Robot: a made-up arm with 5 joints. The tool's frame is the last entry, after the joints.
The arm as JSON. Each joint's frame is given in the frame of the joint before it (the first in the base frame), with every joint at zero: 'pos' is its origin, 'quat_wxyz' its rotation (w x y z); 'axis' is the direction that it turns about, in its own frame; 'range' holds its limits. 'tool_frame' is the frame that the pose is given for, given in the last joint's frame.
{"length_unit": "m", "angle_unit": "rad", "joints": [
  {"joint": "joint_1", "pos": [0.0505, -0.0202, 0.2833], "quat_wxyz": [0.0, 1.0, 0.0, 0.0], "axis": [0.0, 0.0, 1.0], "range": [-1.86, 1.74]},
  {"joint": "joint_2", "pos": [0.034, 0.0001, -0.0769], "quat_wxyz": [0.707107, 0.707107, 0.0, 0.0], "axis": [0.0, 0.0, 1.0], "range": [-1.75, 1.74]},
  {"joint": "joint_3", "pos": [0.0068, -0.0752, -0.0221], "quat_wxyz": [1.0, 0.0, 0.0, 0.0], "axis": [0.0, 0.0, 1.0], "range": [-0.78, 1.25]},
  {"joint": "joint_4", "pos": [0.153, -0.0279, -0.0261], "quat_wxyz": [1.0, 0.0, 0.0, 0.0], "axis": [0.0, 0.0, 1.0], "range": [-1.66, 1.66]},
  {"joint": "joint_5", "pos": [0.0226, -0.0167, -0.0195], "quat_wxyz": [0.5, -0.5, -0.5, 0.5], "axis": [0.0, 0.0, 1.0], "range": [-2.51, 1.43]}
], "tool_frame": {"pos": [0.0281, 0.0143, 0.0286], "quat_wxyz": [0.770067, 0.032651, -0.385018, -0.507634]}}
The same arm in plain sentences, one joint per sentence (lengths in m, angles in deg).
The arm has five revolute joints in a row. What follows holds with every joint at zero, and every direction is one of the base frame's.
Joint 1 lies 0.0505 m along +x and 0.0202 m along -y and 0.2833 m along +z from the base frame's origin and rotates about -z, from -106.57 to 99.69 deg.
Joint 2 lies 0.034 m along +x and 0.0001 m along -y and 0.0769 m along +z from joint 1 and rotates about +y, from -100.27 to 99.69 deg.
Joint 3 lies 0.0068 m along +x and 0.0221 m along -y and 0.0752 m along +z from joint 2 and rotates about +y, from -44.69 to 71.62 deg.
Joint 4 lies 0.153 m along +x and 0.0261 m along -y and 0.0279 m along +z from joint 3 and rotates about +y, from -95.11 to 95.11 deg.
Joint 5 lies 0.0226 m along +x and 0.0195 m along -y and 0.0167 m along +z from joint 4 and rotates about -x, from -143.81 to 81.93 deg.
The tool frame, which is the frame that the pose is given for, lies 0.0286 m along -x and 0.0143 m along -y and 0.0281 m along -z from joint 5; its axes are the base frame's turned by roll -50.39, pitch 10.84 and yaw 124.75 deg (as in URDF: about the fixed x, then y, then z).

